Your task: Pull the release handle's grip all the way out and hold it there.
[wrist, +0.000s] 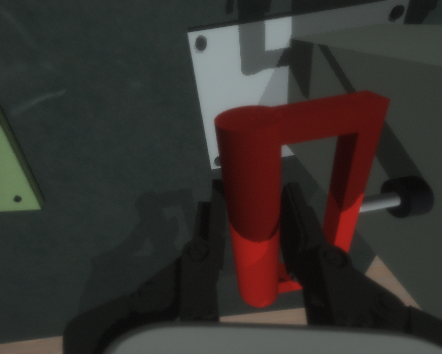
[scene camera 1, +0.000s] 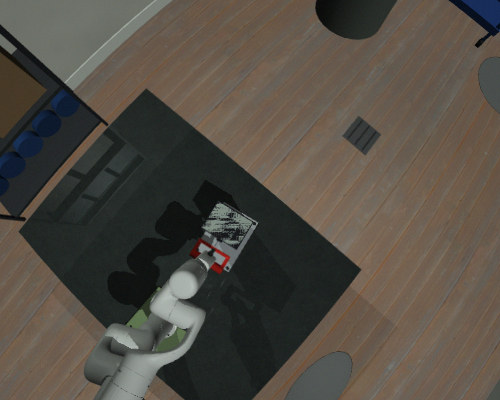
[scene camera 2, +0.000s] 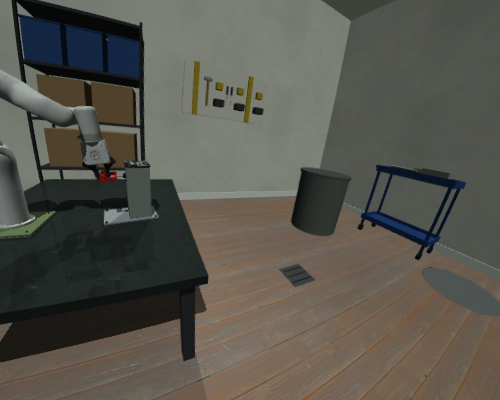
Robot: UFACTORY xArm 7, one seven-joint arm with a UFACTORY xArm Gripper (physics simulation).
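Note:
The release handle's red grip is a thick round bar joined to a rectangular frame, beside the upper part of a grey upright housing. In the wrist view, a short length of metal rod shows between the frame and a black collar on the housing. The housing stands on a light base plate. My gripper is shut on the grip's round bar, one finger on its outer side, the other inside the frame opening.
The housing's plate sits on a dark table. A green mounting plate lies under the arm's base. A shelf rack, a grey bin and a blue cart stand beyond the table.

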